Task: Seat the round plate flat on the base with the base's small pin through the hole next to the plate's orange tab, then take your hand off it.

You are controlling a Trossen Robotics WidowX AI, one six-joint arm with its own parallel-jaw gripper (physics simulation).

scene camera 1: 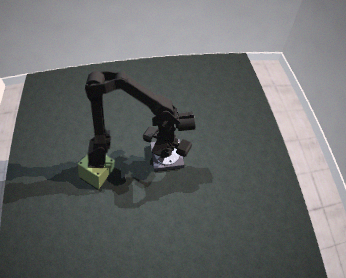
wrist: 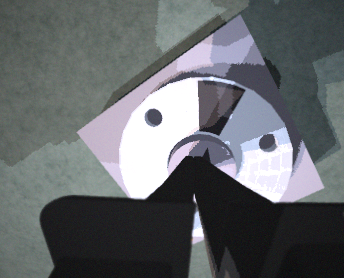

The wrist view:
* my gripper: 192, 163
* round white plate: 238, 116
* square base: 230, 53
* central hub: 212, 149
